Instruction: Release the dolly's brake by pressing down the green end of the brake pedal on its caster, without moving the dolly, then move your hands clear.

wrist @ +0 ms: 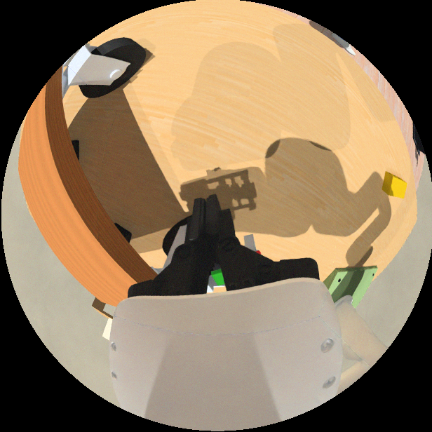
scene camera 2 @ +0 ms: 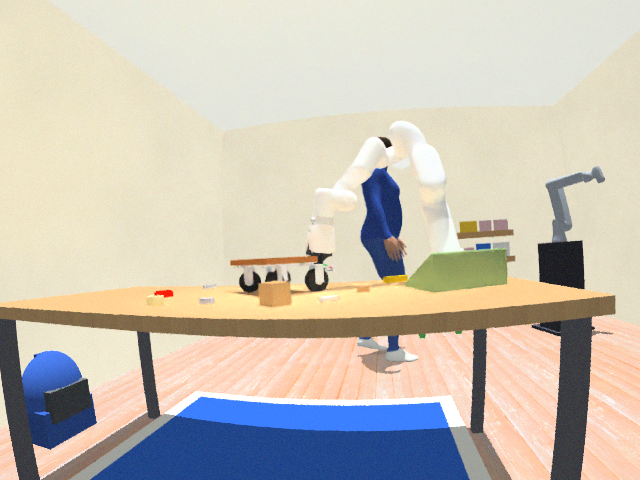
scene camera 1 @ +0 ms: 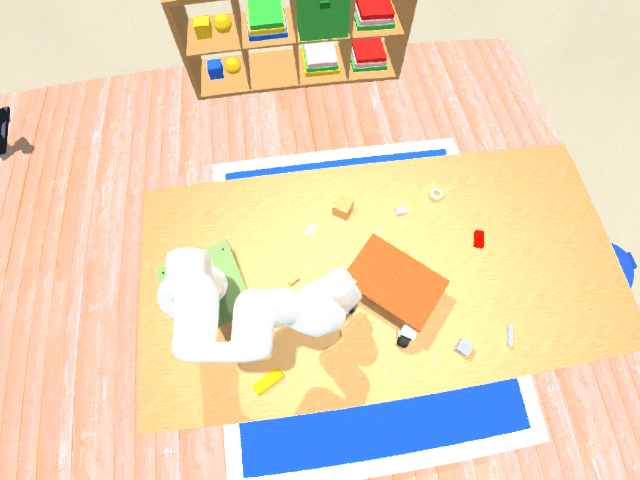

Scene:
A dolly shows in the wrist view, in scene camera 2 (316, 279) and in scene camera 1. One and the same spot on the dolly: (wrist: 96, 251) is (scene camera 1: 370, 293).

